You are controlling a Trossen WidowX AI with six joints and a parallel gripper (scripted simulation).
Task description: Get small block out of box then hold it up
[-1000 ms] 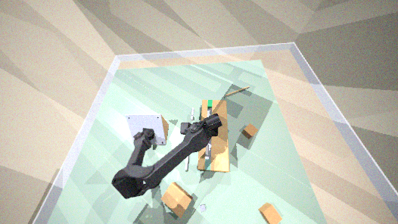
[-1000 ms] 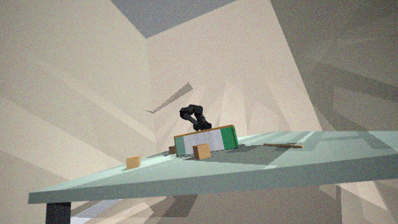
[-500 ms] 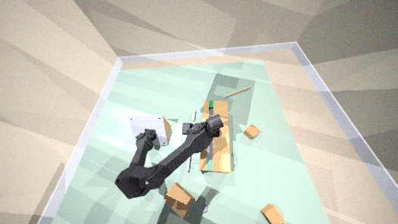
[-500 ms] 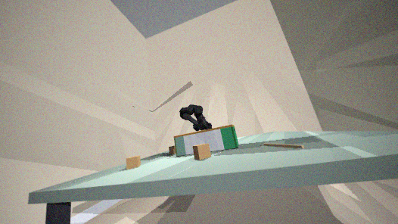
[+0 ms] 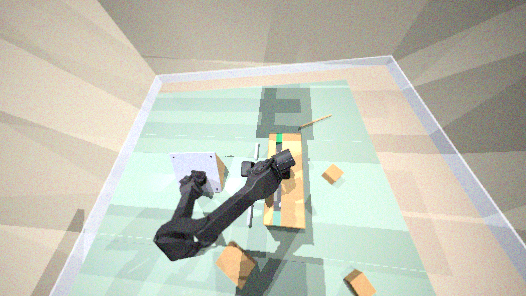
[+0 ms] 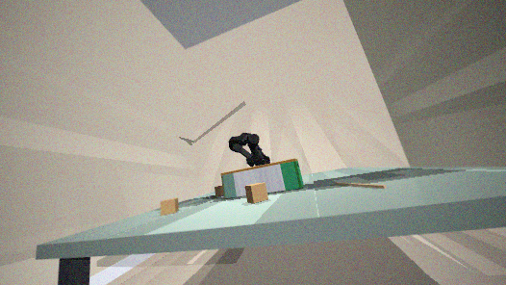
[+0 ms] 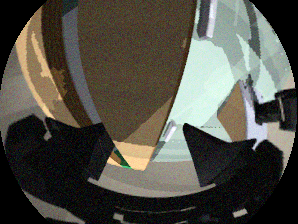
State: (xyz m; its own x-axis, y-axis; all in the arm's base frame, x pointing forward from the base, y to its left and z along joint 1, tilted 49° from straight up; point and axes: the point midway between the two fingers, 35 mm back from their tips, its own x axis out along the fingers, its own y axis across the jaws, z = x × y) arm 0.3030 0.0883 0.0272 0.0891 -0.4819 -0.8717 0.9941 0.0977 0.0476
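My gripper tip is 50 mm short of the blue-violet block and 20 mm to the right of it. From my gripper tip the other things lie so: box: 40 mm ahead, 20 mm to the right, 20 mm below; then thin wooden stick: 240 mm ahead, 340 mm to the left, 80 mm below.
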